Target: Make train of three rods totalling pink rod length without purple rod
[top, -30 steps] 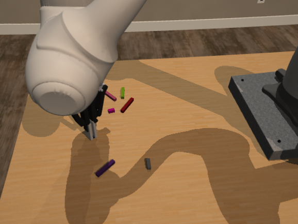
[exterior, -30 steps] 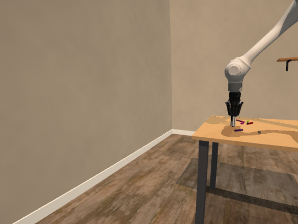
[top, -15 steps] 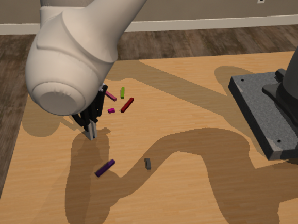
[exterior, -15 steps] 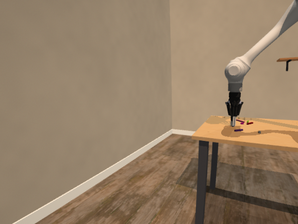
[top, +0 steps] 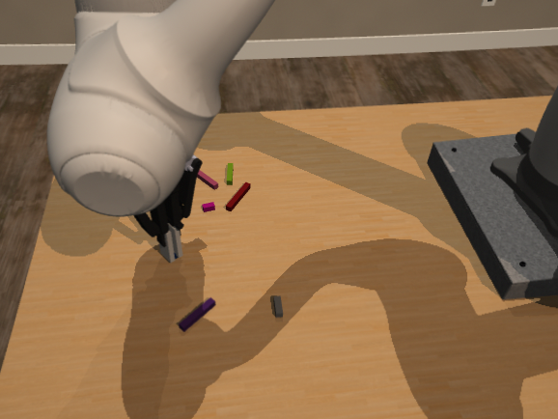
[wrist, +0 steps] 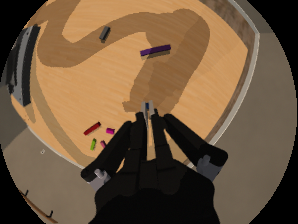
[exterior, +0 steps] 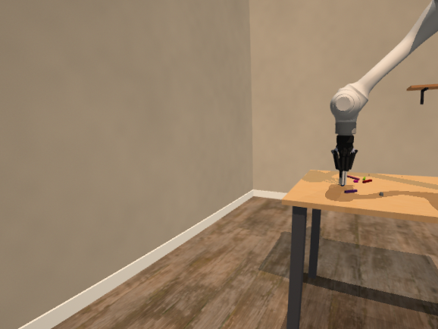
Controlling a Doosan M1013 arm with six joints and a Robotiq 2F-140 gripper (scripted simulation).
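My hand is 13 cm past the red rod, 10 cm to the left of it and 3 cm above it. The rest, counted from my hand: magenta rod: 9 cm to the right, 8 cm behind, 3 cm below; then purple rod: 12 cm to the left, 3 cm below, 2 cm behind; then blue rod: 3 cm below.
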